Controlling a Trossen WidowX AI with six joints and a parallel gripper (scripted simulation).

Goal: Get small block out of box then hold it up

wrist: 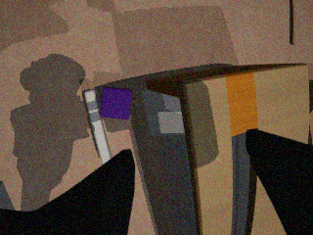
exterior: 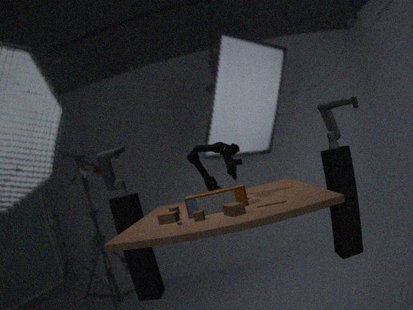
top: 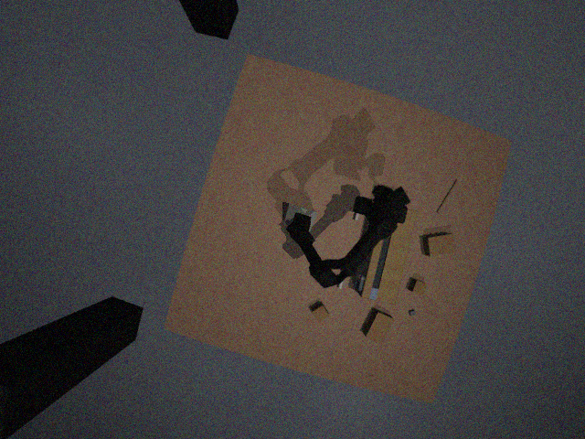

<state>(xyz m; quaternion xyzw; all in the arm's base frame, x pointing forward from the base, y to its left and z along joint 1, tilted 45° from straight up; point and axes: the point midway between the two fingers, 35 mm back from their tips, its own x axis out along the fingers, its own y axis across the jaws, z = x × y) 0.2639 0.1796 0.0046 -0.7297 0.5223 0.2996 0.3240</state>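
Now: the purple block 30 mm behind my gripper tip, 10 mm to the left of it and 150 mm below it. The rest, counted from my gripper tip: thin rod (320 mm ahead, 160 mm to the left, 160 mm below); then tiny piece (320 mm ahead, 380 mm to the right, 160 mm below); then clear-fronted box (60 mm ahead, 160 mm to the right, 110 mm below).
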